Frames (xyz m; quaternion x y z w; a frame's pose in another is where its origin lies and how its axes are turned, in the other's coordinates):
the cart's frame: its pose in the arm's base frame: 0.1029 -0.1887 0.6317 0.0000 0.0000 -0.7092 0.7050
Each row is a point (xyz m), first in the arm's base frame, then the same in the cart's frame.
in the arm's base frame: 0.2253 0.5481 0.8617
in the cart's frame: -0.7375 0.1180 0.2300
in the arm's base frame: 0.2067 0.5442 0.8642
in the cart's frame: -0.7335 0.0994 0.2325
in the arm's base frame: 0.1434 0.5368 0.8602
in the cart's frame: -0.7257 0.0362 0.2285
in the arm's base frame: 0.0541 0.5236 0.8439
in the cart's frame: -0.7120 -0.0530 0.2122
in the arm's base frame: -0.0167 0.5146 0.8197
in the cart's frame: -0.7026 -0.1238 0.1880
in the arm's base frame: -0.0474 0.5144 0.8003
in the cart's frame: -0.7022 -0.1545 0.1686
